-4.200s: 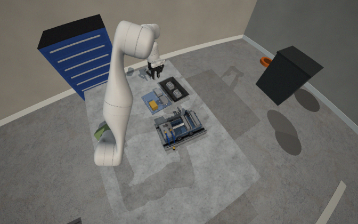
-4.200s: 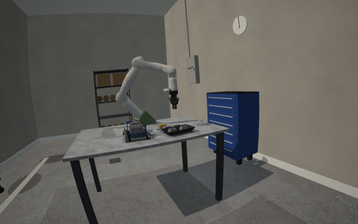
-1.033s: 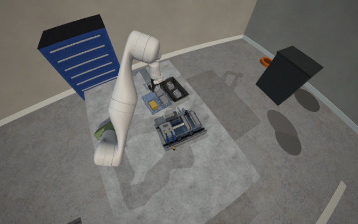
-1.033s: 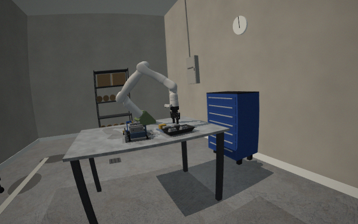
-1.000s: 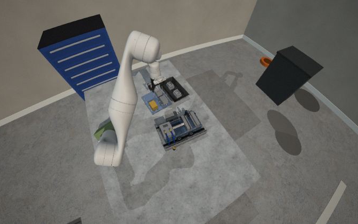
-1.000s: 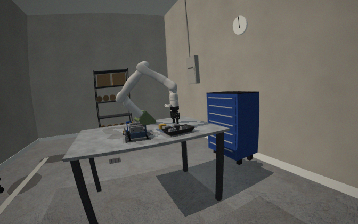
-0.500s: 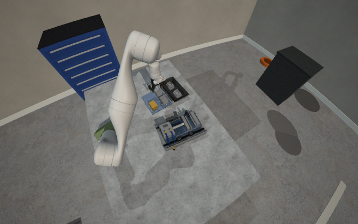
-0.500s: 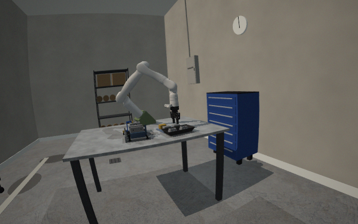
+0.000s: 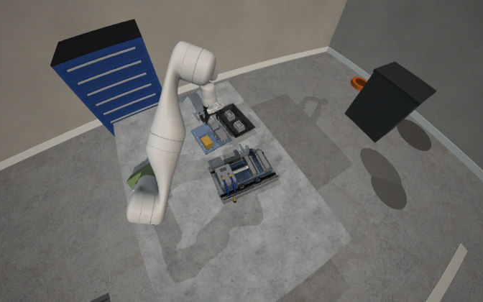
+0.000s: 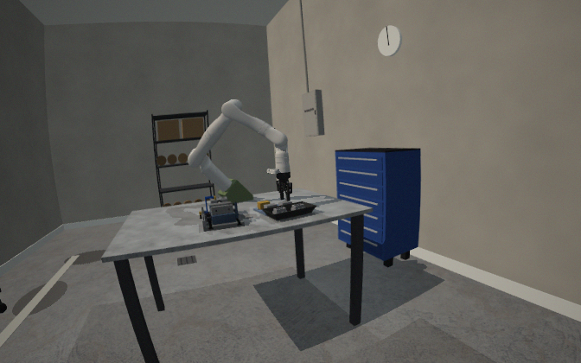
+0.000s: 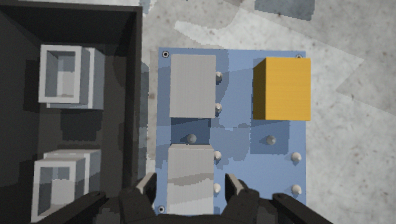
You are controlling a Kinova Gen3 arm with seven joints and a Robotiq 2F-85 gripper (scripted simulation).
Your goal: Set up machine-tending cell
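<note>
My hand is 100 mm past the brass blank, 80 mm to the left of it and 40 mm above it. Also, from my hand: white rod (70 mm behind, 340 mm to the right, 10 mm above); then vise (50 mm behind, 350 mm to the right, 30 mm below).
</note>
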